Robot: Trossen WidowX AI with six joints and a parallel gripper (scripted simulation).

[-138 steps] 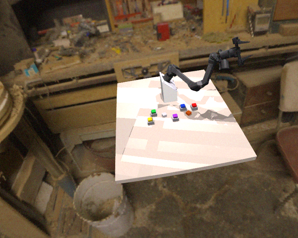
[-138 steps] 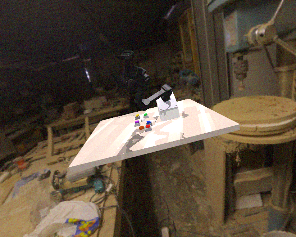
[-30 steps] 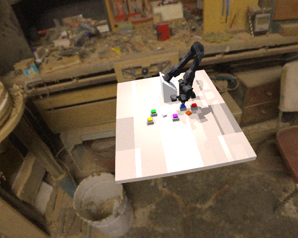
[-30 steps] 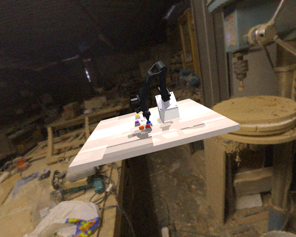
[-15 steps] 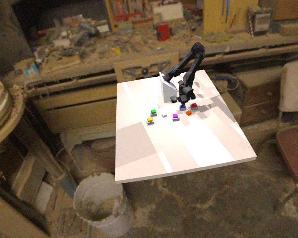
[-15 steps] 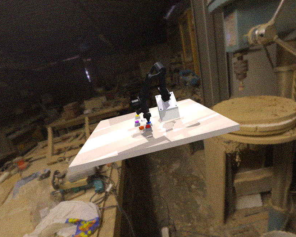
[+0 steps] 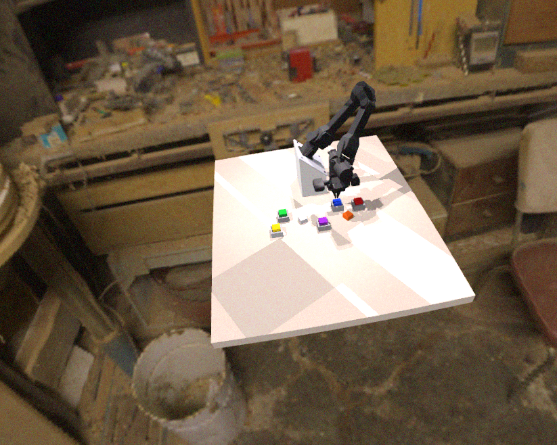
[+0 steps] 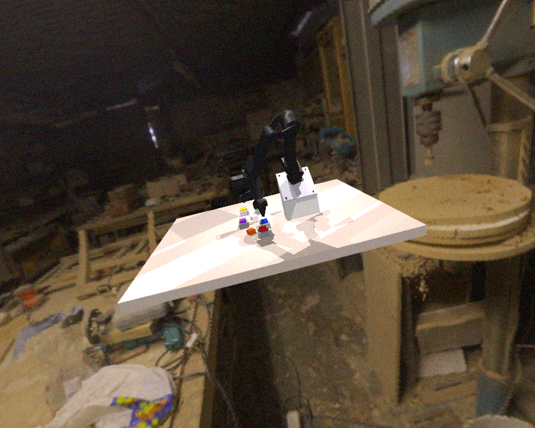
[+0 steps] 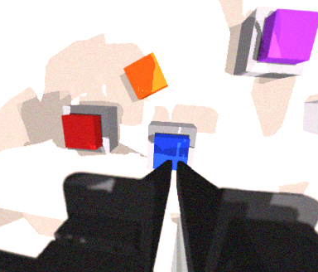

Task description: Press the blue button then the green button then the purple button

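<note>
Now: the blue button 2 cm below my gripper tip. Round my gripper tip: red button: 9 cm to the left, 3 cm ahead, 2 cm below; then purple button: 9 cm to the right, 9 cm ahead, 2 cm below; then orange block: 8 cm ahead, 4 cm below, 2 cm to the left.
</note>
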